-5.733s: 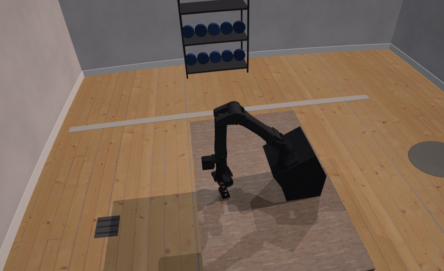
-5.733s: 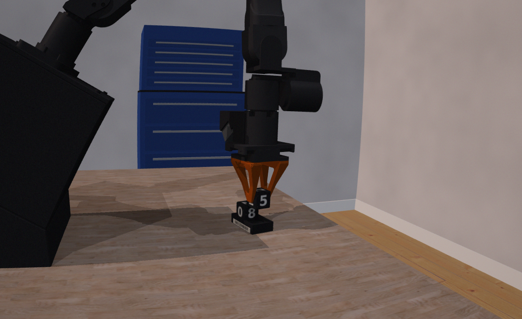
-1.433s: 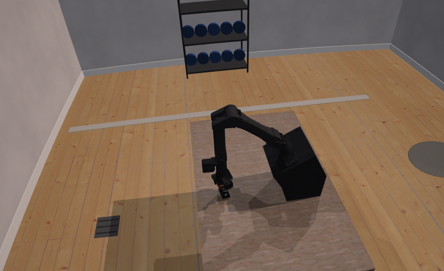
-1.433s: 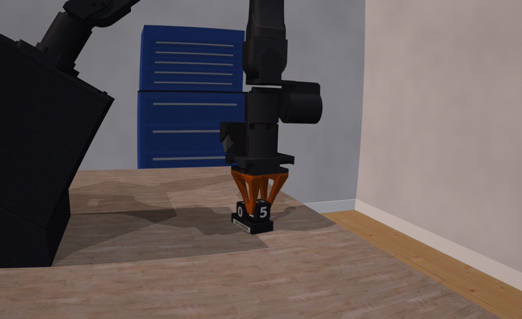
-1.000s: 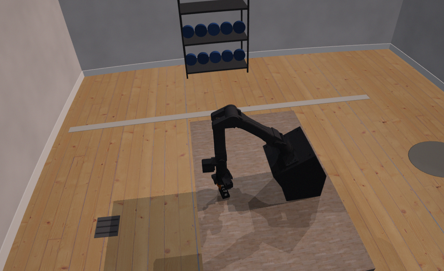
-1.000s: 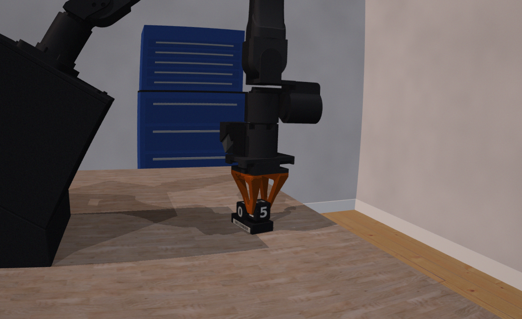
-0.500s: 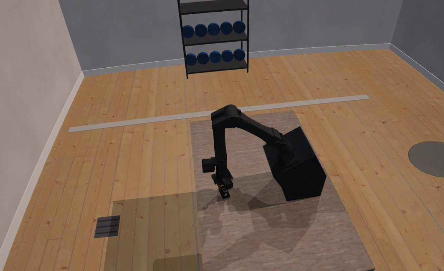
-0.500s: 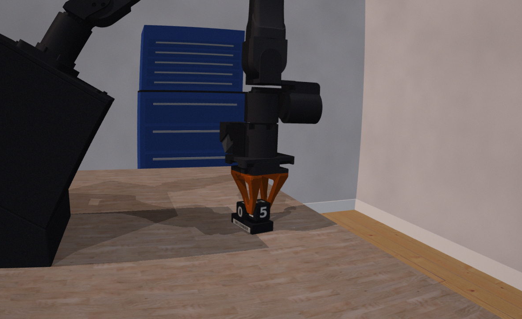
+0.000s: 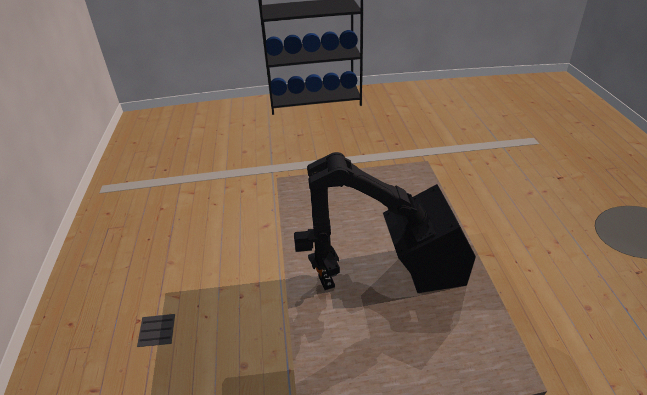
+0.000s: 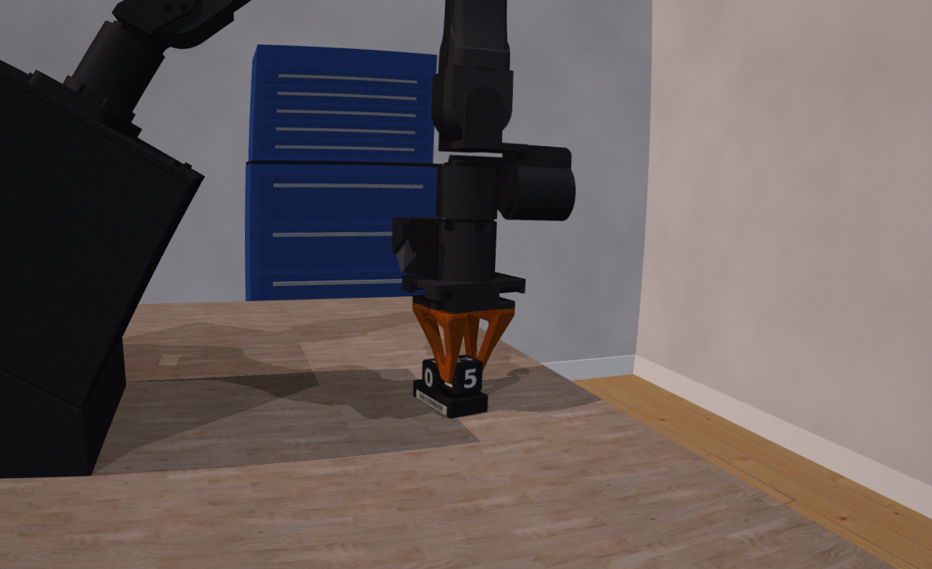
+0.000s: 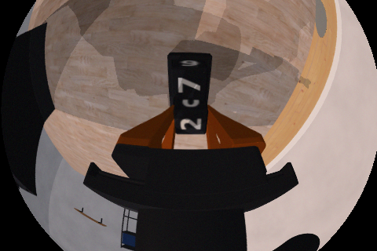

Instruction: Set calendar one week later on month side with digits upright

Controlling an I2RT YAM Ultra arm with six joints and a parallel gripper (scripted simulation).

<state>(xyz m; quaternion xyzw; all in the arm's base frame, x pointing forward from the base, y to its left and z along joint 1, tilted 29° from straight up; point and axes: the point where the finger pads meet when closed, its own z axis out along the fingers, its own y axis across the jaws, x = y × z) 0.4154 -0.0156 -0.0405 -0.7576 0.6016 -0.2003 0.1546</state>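
The black tray is 30 mm below my hand, 10 mm to the left of it and 10 mm behind it.
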